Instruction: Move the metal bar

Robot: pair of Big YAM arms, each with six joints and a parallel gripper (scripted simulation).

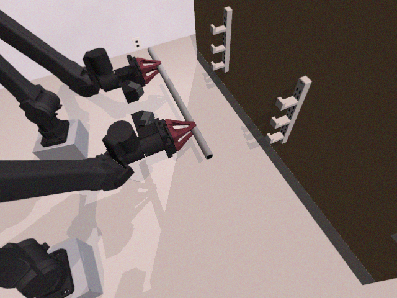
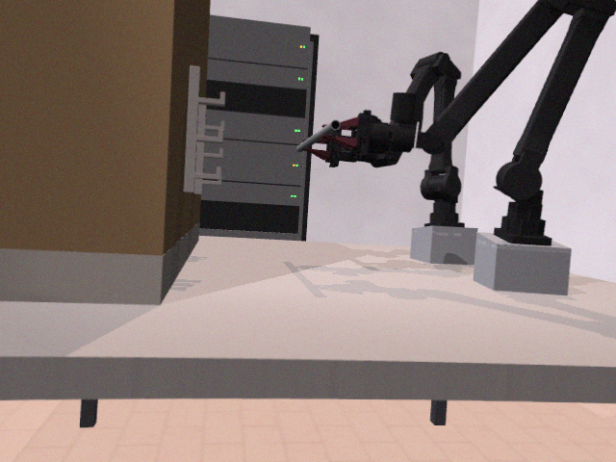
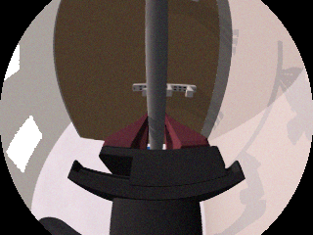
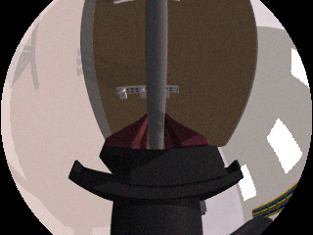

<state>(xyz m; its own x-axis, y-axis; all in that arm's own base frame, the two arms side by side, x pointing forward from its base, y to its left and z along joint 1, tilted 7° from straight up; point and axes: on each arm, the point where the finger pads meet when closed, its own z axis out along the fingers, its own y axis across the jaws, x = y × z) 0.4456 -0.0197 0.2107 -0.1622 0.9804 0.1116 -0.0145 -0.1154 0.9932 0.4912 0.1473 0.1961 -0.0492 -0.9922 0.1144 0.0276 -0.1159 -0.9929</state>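
Right now the grey metal bar is 1 cm ahead of my left hand and 15 cm to the right of it. Also, from my left hand: brown wall (46 cm ahead, 16 cm to the right, 13 cm above).
Right now my right hand is 15 cm to the right of the grey metal bar and 1 cm past it. Round my right hand: brown wall: 43 cm ahead, 14 cm to the left, 13 cm above.
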